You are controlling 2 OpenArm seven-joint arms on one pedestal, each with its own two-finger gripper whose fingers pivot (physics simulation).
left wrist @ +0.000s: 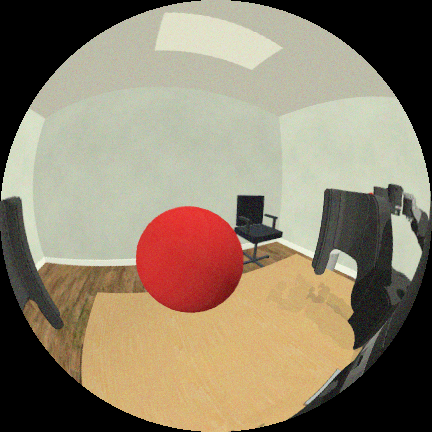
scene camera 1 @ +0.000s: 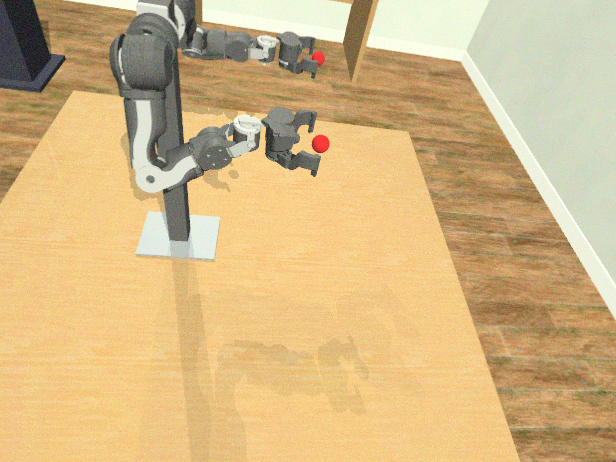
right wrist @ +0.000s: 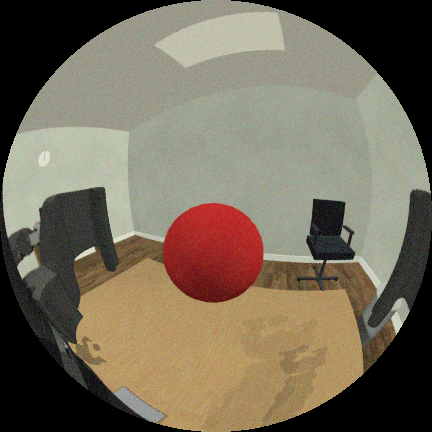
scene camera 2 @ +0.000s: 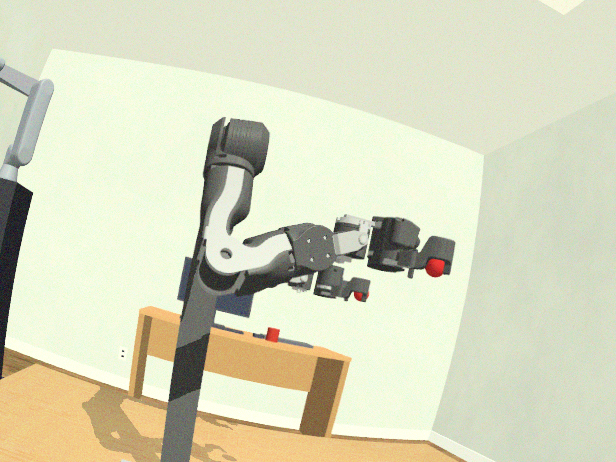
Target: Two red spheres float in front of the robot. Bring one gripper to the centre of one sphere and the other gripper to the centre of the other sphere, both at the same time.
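Note:
The upper red sphere in scene camera 1 (scene camera 1: pixel 318 58) (scene camera 2: pixel 361 296) (left wrist: pixel 189 259) floats at the fingertips of my left gripper (scene camera 1: pixel 314 59). My left gripper is open, and the left wrist view shows the sphere between its spread fingers. The lower red sphere (scene camera 1: pixel 320 144) (scene camera 2: pixel 435 267) (right wrist: pixel 213 252) floats at the fingertips of my right gripper (scene camera 1: pixel 315 147), which is open. In scene camera 1 that sphere lies slightly beyond the fingertip line; in the right wrist view it sits nearer the left-hand finger. Finger overlap in scene camera 2 hides the exact depth.
A wooden table top (scene camera 1: pixel 300 280) lies below both arms, with the pedestal base plate (scene camera 1: pixel 205 237) on it. A wooden panel (scene camera 1: pixel 359 37) stands beyond the upper gripper. A desk (scene camera 2: pixel 260 365) carries a red cylinder (scene camera 2: pixel 272 334). An office chair (left wrist: pixel 257 231) (right wrist: pixel 330 245) stands beyond the table.

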